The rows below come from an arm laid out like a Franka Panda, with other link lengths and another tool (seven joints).
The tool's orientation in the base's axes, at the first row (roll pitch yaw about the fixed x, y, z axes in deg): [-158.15, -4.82, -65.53]
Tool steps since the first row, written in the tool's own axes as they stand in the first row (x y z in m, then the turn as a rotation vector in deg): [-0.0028, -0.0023, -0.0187, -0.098, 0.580, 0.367]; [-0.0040, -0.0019, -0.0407, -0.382, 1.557, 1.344]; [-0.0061, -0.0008, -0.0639, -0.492, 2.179, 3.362]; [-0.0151, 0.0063, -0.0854, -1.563, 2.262, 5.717]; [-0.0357, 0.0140, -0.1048, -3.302, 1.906, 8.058]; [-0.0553, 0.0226, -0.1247, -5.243, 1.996, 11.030]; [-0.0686, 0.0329, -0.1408, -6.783, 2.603, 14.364]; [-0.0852, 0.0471, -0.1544, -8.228, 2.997, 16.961]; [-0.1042, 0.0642, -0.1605, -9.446, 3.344, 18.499]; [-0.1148, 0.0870, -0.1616, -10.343, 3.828, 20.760]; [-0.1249, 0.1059, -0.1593, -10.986, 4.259, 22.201]
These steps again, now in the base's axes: [-0.0062, 0.0019, 0.0179, -0.387, -0.120, -0.563]; [-0.0152, 0.0010, 0.0380, -0.954, -0.185, -1.853]; [-0.0256, 0.0005, 0.0589, -0.768, -0.174, -3.959]; [-0.0432, 0.0040, 0.0754, -0.405, 0.959, -6.258]; [-0.0653, 0.0179, 0.0887, 0.042, 2.878, -8.437]; [-0.0879, 0.0305, 0.1023, 0.268, 4.848, -11.382]; [-0.1079, 0.0369, 0.1123, 0.365, 6.272, -14.820]; [-0.1316, 0.0450, 0.1182, 0.404, 7.636, -17.490]; [-0.1560, 0.0546, 0.1159, 0.184, 8.725, -19.143]; [-0.1797, 0.0548, 0.1075, 0.250, 9.527, -21.489]; [-0.1988, 0.0563, 0.0976, 0.160, 10.052, -23.036]
